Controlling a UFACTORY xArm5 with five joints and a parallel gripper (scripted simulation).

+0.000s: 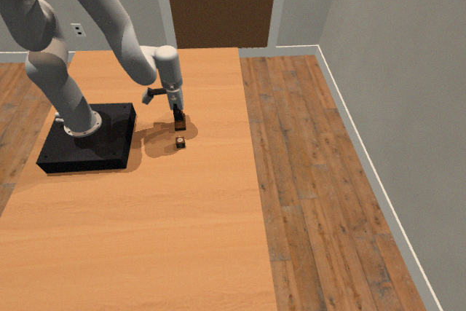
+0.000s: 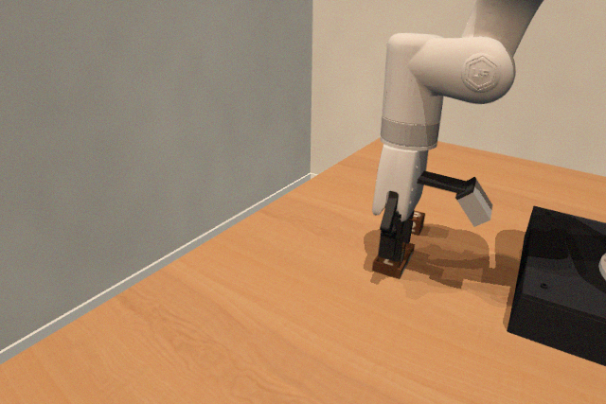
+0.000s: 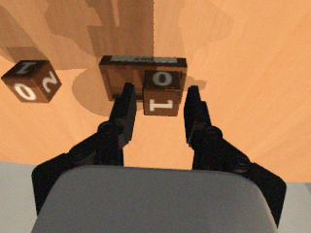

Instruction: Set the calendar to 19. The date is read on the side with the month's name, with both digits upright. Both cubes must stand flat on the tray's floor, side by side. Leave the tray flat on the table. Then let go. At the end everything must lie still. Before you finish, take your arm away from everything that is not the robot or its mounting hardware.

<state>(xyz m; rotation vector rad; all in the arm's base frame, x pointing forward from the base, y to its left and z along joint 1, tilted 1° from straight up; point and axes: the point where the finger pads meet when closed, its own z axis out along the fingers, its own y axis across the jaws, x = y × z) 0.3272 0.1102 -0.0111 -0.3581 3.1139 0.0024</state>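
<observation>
Now: hand 40 mm above the tray and 20 mm to the left of it. Also, from my hand: brown date cube (120 mm to the right, 40 mm below, 30 mm ahead).
</observation>
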